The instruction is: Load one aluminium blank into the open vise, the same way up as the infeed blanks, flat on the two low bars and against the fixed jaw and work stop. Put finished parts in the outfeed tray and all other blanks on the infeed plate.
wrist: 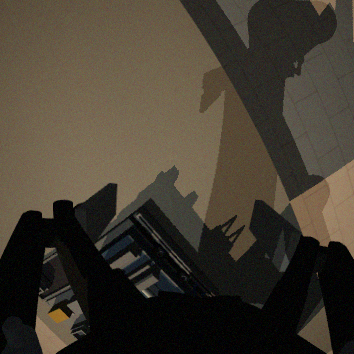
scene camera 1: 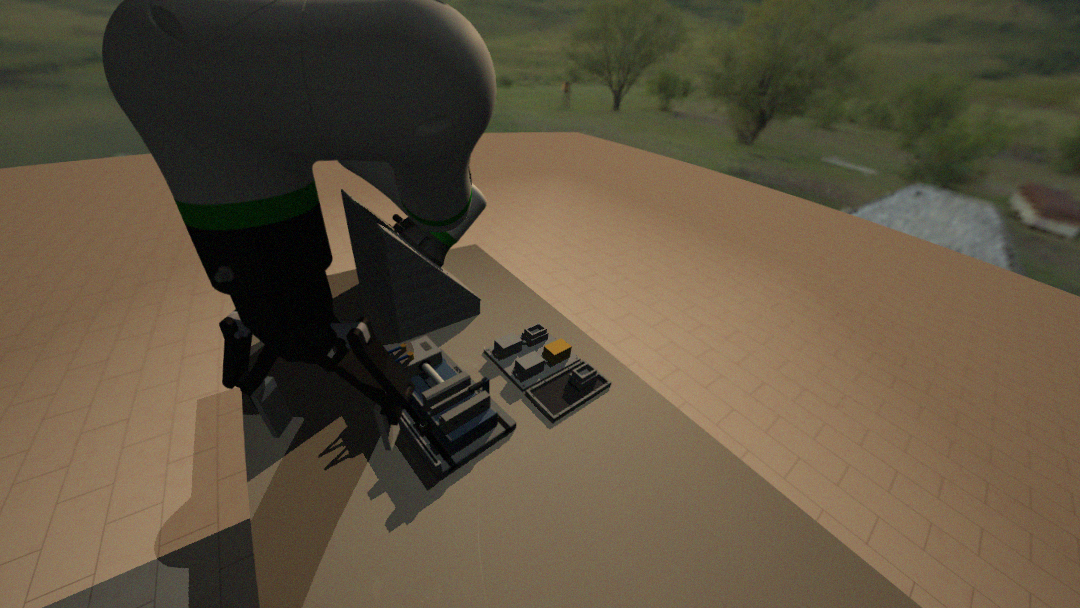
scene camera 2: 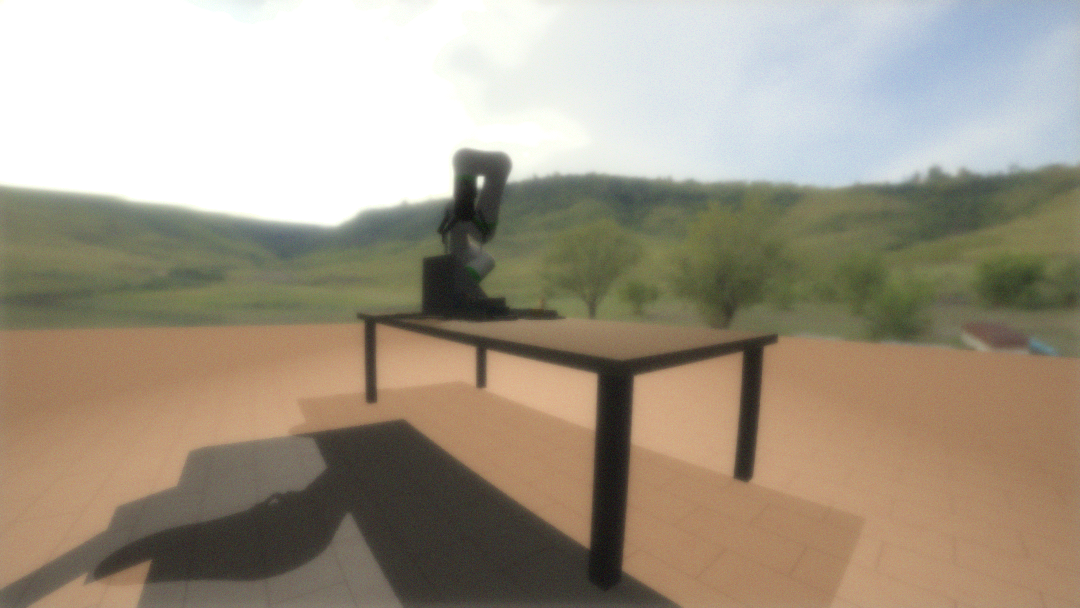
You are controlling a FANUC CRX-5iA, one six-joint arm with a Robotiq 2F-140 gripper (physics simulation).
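Pixels of known places: gripper, between the fingertips: (wrist: 185, 207) (scene camera 1: 337, 433) (scene camera 2: 463, 253); arm's base, origin of its link: (scene camera 1: 420, 251) (scene camera 2: 462, 285).
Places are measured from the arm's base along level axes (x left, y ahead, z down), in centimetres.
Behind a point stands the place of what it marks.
Note:
My gripper (scene camera 1: 331, 419) {x -41.3, y 57.5, z -10.4 cm} (wrist: 185, 207) {x -41.3, y 57.5, z -10.4 cm} is open and empty, high above the table on the left side of the vise. The vise (scene camera 1: 464, 408) {x -19.8, y 51.5, z 6.6 cm} (wrist: 125, 261) {x -21.7, y 50.5, z 6.6 cm} stands on a dark framed base; its jaws are apart and I see no blank between them, though the arm hides part of it in scene camera 1. The infeed plate (scene camera 1: 502, 370) {x -1.5, y 40.8, z 16.0 cm} bears two grey blocks (scene camera 1: 507, 345) {x 2.4, y 37.9, z 11.8 cm} (scene camera 1: 529, 365) {x 1.8, y 46.7, z 11.8 cm}, an orange block (scene camera 1: 557, 350) {x 11.0, y 47.1, z 11.8 cm} (wrist: 59, 314) {x 11.4, y 46.1, z 11.8 cm} and a grey part with an open pocket (scene camera 1: 535, 333) {x 11.5, y 38.5, z 12.0 cm}. Another pocketed part (scene camera 1: 583, 375) {x 11.1, y 56.2, z 13.7 cm} sits in the outfeed tray (scene camera 1: 555, 418) {x -2.4, y 60.0, z 15.2 cm}.
A tall dark wedge-shaped panel (scene camera 1: 415, 279) {x -10.0, y 16.2, z -1.4 cm} stands behind the vise, near the arm's base. Blue and orange fittings (scene camera 1: 400, 351) {x -21.7, y 29.7, z 6.6 cm} are at the vise's rear end. The table (scene camera 1: 574, 506) {x -13.4, y 75.5, z 16.2 cm} (scene camera 2: 604, 343) {x -53.1, y 128.9, z 16.2 cm} extends towards scene camera 1. Scene camera 2 is blurred and shows the arm folded.

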